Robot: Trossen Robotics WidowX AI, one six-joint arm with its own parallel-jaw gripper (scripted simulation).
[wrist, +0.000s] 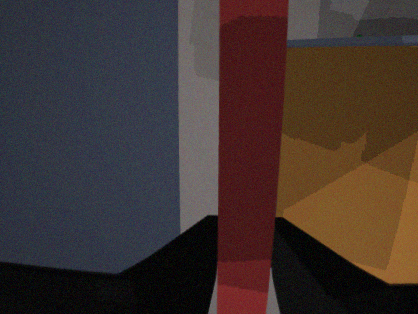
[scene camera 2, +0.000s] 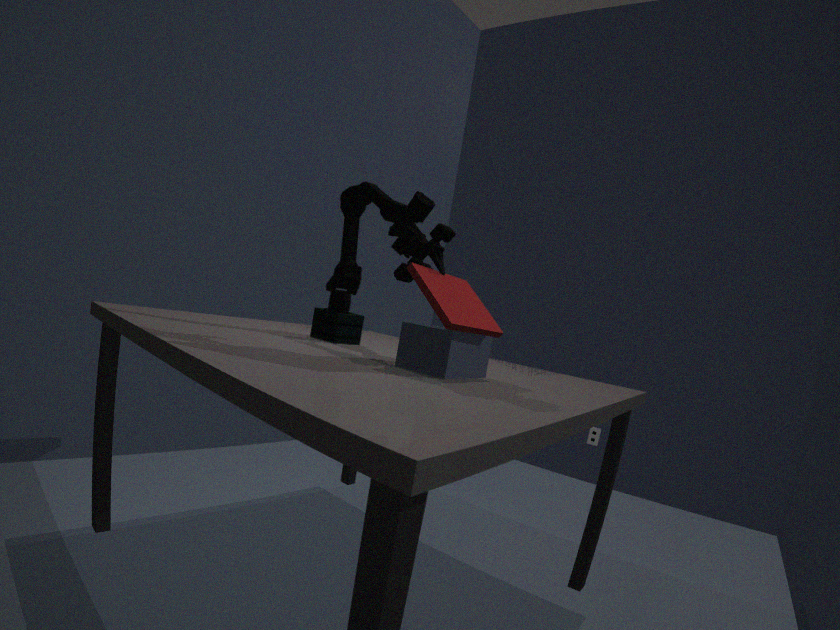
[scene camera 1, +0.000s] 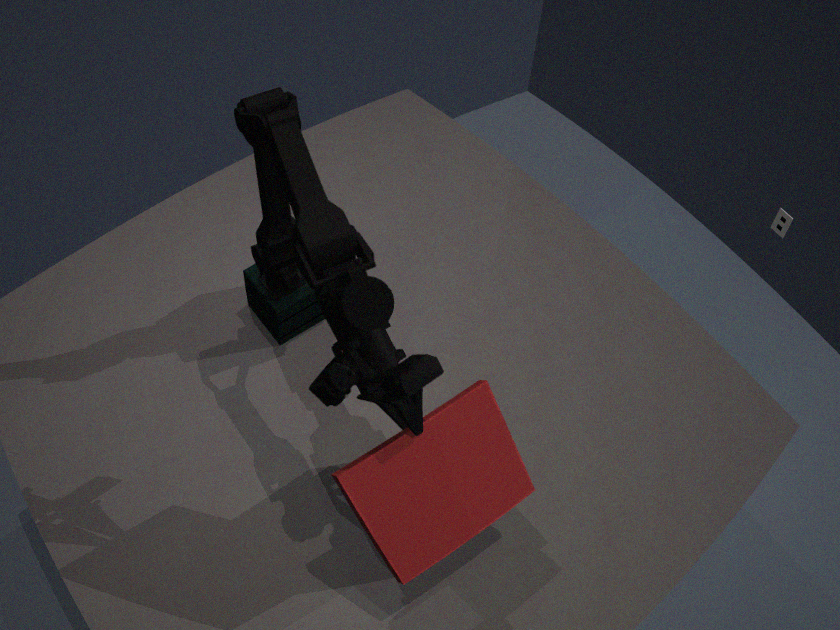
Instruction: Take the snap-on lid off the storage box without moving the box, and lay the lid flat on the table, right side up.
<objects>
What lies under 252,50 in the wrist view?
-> A red lid.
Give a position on a storage box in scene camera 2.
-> At 435,351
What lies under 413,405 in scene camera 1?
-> The gripper.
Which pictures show the red lid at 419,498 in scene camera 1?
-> The wrist view, scene camera 2 and scene camera 1: all of them.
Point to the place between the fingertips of the gripper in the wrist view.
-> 244,228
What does the gripper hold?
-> A red lid.
</objects>
